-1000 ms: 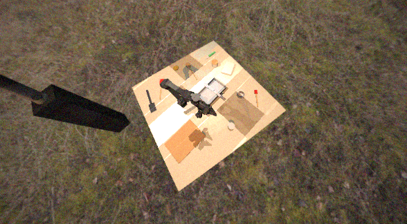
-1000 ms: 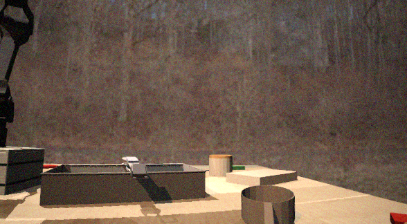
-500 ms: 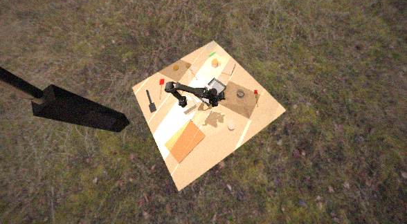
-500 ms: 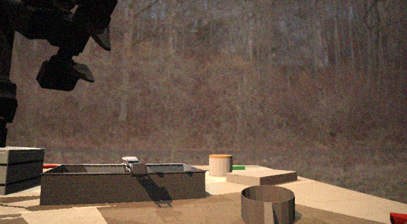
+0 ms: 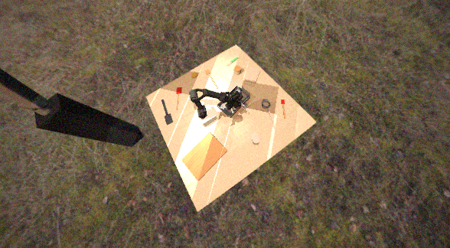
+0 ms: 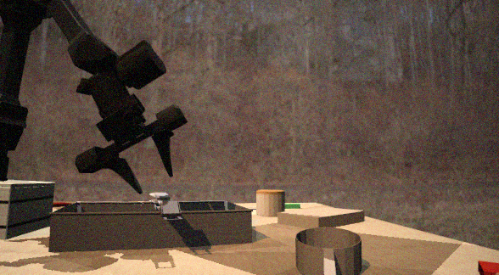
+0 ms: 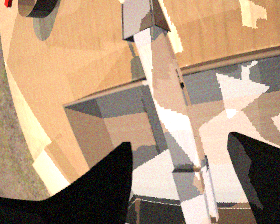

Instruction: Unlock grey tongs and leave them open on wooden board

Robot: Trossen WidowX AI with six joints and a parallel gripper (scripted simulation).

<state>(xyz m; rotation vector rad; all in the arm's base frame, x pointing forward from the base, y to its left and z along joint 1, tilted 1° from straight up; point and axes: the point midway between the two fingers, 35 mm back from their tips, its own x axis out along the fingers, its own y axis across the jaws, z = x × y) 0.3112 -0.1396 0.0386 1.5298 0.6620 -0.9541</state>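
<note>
Right now my gripper tip is 70 mm above the roasting tin and 60 mm to the right of it. From my gripper tip the other things lie so: jar 310 mm to the left, 310 mm ahead, 60 mm below.
</note>
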